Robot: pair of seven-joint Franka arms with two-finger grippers.
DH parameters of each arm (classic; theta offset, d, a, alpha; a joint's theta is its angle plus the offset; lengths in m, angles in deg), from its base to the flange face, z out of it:
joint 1: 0 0.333 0 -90
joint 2: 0 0 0 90
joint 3: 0 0.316 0.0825 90
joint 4: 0 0 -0.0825 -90
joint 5: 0 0.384 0 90
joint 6: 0 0 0.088 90
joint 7: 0 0.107 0 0
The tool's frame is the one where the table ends.
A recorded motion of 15 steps. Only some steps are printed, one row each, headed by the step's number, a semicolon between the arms.
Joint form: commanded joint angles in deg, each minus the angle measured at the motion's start. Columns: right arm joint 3, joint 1, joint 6, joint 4, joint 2, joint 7, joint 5; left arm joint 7, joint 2, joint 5, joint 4, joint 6, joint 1, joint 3.
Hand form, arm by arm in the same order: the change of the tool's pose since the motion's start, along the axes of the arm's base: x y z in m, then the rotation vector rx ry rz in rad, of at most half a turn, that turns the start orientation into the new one. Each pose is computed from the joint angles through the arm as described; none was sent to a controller.
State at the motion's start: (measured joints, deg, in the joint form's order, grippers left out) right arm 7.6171 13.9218 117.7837 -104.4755 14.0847 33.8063 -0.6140; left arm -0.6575 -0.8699 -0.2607 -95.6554 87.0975 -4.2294 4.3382
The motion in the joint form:
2: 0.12 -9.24 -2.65 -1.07 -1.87 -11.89 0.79; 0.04 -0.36 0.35 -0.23 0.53 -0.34 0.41
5: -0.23 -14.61 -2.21 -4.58 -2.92 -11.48 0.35; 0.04 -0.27 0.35 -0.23 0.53 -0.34 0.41
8: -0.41 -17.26 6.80 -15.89 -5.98 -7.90 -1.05; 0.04 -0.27 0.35 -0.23 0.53 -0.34 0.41
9: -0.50 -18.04 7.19 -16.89 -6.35 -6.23 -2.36; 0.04 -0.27 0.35 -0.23 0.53 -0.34 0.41
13: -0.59 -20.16 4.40 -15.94 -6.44 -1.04 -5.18; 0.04 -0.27 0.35 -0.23 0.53 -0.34 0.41
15: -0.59 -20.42 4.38 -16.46 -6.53 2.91 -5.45; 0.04 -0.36 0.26 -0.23 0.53 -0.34 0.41
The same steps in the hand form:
2: 0.0165 -0.0956 0.0074 0.0056 0.0298 0.0435; -0.0008 0.0015 0.0022 0.0054 -0.0115 0.0000
5: 0.0121 -0.1566 -0.0092 -0.0086 0.0632 -0.0585; -0.0004 0.0015 0.0014 0.0055 -0.0099 0.0000
8: -0.0210 -0.1871 -0.0536 -0.0342 0.0474 -0.1544; -0.0004 0.0015 0.0014 0.0055 -0.0099 0.0000
9: -0.0249 -0.1965 -0.0570 -0.0545 0.0487 -0.1844; -0.0004 0.0015 0.0014 0.0055 -0.0099 0.0000
13: -0.0249 -0.2204 -0.0527 -0.1040 0.0709 -0.2854; -0.0004 0.0015 0.0014 0.0055 -0.0099 0.0000
15: -0.0276 -0.2231 -0.0558 -0.1129 0.0758 -0.3555; -0.0008 0.0013 0.0022 0.0038 -0.0115 0.0002

